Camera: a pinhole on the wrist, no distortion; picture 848 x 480 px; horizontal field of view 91.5 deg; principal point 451.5 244.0 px. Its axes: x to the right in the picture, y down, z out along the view. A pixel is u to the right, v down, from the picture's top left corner.
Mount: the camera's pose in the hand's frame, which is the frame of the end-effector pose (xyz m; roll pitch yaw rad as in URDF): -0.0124 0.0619 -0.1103 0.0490 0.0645 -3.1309
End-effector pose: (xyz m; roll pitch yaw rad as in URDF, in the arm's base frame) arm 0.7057 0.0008 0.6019 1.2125 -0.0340 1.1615
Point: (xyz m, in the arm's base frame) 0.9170 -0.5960 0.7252
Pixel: 741 319
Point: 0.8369 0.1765 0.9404
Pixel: outside the picture
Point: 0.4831 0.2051 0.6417
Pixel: behind the camera
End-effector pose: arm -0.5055 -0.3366 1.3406 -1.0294 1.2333 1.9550
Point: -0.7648 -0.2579 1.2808
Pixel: 278 353
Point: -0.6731 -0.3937 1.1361
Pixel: 33 120
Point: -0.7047 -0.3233 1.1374
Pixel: 49 239
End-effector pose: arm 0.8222 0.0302 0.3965 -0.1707 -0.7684 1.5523
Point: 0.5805 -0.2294 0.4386
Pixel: 587 114
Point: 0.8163 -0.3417 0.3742
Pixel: 736 380
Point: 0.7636 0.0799 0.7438
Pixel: 42 321
